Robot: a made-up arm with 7 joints. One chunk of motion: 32 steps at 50 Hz.
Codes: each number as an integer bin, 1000 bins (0 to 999) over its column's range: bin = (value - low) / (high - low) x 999, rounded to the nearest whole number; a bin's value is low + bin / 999 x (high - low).
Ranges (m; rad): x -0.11..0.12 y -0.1..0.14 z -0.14..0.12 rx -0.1..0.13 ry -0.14..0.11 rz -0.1..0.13
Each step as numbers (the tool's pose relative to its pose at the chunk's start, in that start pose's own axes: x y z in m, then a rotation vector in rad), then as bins.
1 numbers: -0.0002 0.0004 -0.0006 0.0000 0.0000 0.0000
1 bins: 477 418 536 434 559 434
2 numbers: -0.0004 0.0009 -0.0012 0.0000 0.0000 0.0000
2 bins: 476 420 533 434 559 434
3 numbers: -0.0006 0.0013 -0.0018 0.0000 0.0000 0.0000
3 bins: 475 422 531 434 559 434
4 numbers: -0.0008 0.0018 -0.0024 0.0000 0.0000 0.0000
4 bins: 474 424 529 434 559 434
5 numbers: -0.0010 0.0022 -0.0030 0.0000 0.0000 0.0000
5 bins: 473 425 526 434 559 434
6 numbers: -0.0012 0.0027 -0.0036 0.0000 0.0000 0.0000
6 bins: 473 427 524 434 559 434
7 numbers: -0.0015 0.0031 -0.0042 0.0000 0.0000 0.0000
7 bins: 471 429 522 434 559 434
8 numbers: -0.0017 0.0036 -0.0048 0.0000 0.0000 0.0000
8 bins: 470 431 519 434 559 434
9 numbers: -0.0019 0.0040 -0.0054 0.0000 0.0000 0.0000
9 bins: 470 433 517 434 559 434
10 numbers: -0.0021 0.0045 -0.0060 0.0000 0.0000 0.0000
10 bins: 469 435 515 434 559 434
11 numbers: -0.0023 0.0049 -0.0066 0.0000 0.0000 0.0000
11 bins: 468 437 513 434 559 434
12 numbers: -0.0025 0.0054 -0.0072 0.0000 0.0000 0.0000
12 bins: 467 439 510 434 559 434
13 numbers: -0.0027 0.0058 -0.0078 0.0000 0.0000 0.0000
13 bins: 466 440 508 434 559 434
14 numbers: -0.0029 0.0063 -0.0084 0.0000 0.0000 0.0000
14 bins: 465 442 506 434 559 434
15 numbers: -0.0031 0.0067 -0.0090 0.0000 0.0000 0.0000
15 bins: 464 444 503 434 559 434
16 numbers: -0.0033 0.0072 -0.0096 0.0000 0.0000 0.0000
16 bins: 463 446 501 434 559 434
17 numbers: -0.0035 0.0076 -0.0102 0.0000 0.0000 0.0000
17 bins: 463 448 499 434 559 434
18 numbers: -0.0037 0.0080 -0.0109 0.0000 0.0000 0.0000
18 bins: 462 450 496 434 559 434
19 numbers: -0.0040 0.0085 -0.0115 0.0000 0.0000 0.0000
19 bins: 460 452 494 434 559 434
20 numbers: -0.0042 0.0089 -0.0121 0.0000 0.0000 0.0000
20 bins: 460 453 491 434 559 434
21 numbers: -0.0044 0.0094 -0.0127 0.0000 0.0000 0.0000
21 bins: 459 455 489 434 559 434
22 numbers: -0.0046 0.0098 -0.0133 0.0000 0.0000 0.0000
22 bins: 458 457 487 434 559 434
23 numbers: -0.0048 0.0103 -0.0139 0.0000 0.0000 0.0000
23 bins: 457 459 485 434 559 434
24 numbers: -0.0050 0.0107 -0.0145 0.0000 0.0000 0.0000
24 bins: 456 461 482 434 559 434
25 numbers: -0.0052 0.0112 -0.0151 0.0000 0.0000 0.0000
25 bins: 455 463 480 434 559 434
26 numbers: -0.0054 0.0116 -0.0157 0.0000 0.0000 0.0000
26 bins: 454 465 478 434 559 434
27 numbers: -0.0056 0.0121 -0.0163 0.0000 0.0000 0.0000
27 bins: 453 467 475 434 559 434
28 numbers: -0.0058 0.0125 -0.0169 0.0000 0.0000 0.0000
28 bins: 453 468 473 434 559 434
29 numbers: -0.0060 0.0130 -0.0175 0.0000 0.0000 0.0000
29 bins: 452 470 471 434 559 434
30 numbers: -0.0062 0.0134 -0.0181 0.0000 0.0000 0.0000
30 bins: 451 472 468 434 559 434
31 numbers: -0.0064 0.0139 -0.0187 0.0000 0.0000 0.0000
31 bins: 450 474 466 434 559 434
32 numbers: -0.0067 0.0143 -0.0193 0.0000 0.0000 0.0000
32 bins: 449 476 464 434 559 434
